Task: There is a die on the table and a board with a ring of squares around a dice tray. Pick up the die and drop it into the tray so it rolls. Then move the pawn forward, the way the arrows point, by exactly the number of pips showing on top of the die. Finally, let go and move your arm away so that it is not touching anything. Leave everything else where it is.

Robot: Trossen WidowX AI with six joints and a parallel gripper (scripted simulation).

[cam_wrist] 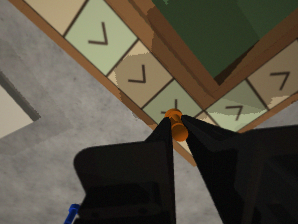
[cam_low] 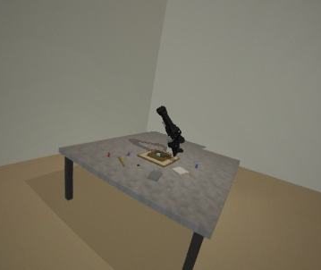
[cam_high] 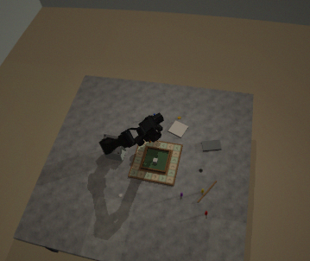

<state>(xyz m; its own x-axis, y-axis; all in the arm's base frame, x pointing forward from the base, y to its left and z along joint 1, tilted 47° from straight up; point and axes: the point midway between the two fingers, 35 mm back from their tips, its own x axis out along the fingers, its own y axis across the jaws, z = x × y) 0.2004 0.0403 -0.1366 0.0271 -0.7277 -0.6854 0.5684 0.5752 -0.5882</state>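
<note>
My gripper tip is 10 mm below the orange pawn. Round my gripper tip: tray (110 mm to the right, 70 mm ahead, 30 mm below); white card (150 mm to the left, 150 mm ahead, 30 mm below); white die (120 mm to the right, 70 mm ahead, 10 mm below).
</note>
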